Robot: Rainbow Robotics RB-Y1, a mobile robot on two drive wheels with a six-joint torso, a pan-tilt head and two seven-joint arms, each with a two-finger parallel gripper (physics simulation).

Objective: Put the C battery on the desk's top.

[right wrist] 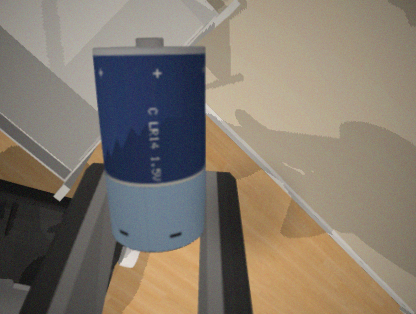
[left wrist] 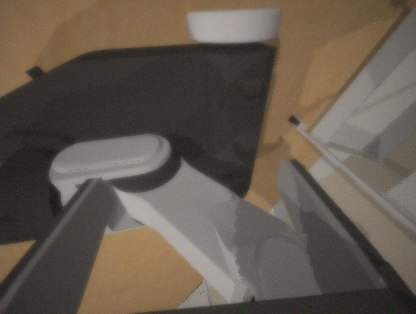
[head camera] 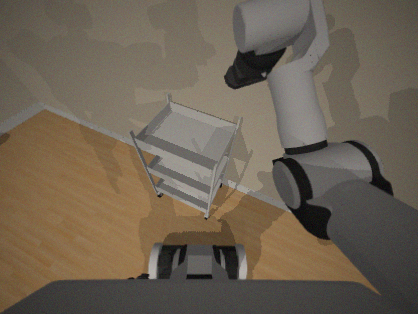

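Pixels of known places: left gripper, fingertip midpoint: (left wrist: 193, 180); right gripper, fingertip midpoint: (right wrist: 162, 188) (head camera: 242, 84); robot's base, origin of the base link: (right wrist: 60, 211).
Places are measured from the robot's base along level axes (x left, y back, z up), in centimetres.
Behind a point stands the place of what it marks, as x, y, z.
Note:
The C battery (right wrist: 155, 115) {-9.9, -40.4, 112.8}, dark blue above and light blue below, is upright in the right wrist view. My right gripper (right wrist: 162, 188) {-11.1, -38.4, 109.8} is shut on its lower part, one finger on each side. No surface shows touching its base. In the head view the dark end of my right arm (head camera: 250, 70) {-8.8, -24.8, 121.2} is at the upper middle, beyond the cart and to its right; the battery cannot be made out there. My left gripper (left wrist: 193, 180) {21.4, 14.4, 49.3} is open, its fingers wide apart above parts of my own body. The desk does not show in these views.
A grey three-tier cart (head camera: 177, 151) {13.4, -44.1, 66.3} (left wrist: 320, 144) {-5.0, -28.8, 18.9} (right wrist: 40, 95) {2.8, -39.1, 66.3} stands on the wood floor ahead of my base, near the wall. My dark base (left wrist: 200, 90) {15.2, 9.0, 16.9} has a white wheel (left wrist: 232, 26). A pale skirting board (right wrist: 280, 185) {-79.9, -33.1, 3.1} runs along the wall.

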